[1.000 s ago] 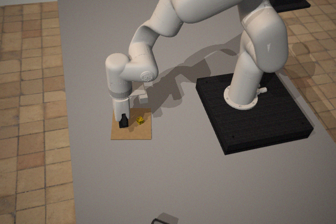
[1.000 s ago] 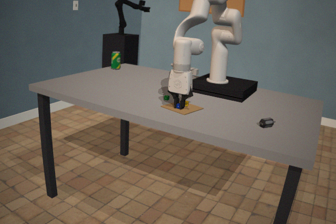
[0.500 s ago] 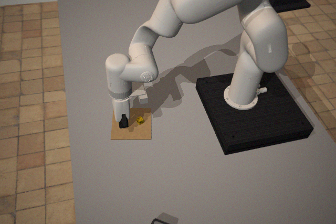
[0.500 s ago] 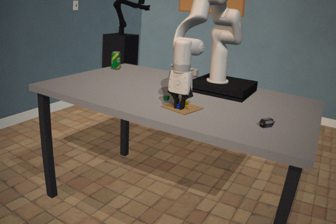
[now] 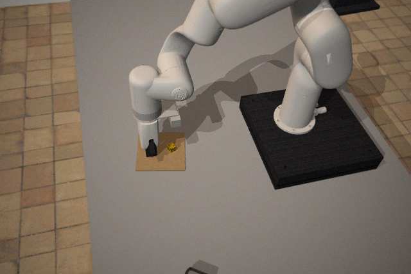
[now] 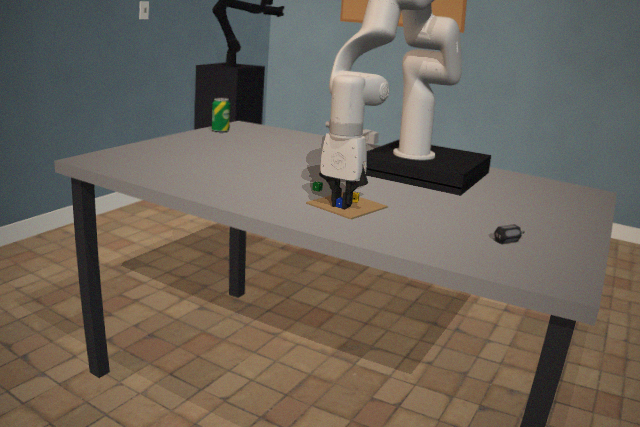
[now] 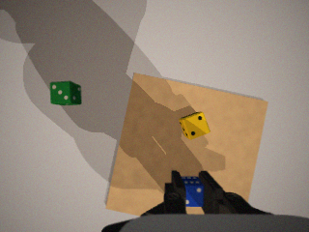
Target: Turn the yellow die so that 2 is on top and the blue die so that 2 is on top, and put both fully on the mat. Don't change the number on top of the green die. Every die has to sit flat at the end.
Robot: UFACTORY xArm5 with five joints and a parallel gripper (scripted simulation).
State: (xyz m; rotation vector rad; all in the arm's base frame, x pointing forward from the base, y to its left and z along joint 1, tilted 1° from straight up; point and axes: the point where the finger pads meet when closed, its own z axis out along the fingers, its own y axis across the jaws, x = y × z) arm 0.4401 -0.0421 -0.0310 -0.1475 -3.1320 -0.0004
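My hand is 10 mm above the blue die. Round my hand: green die: 110 mm to the right, 100 mm behind, 20 mm below; mat: 30 mm behind, 20 mm below; yellow die: 60 mm behind, 10 mm to the left, 10 mm below.
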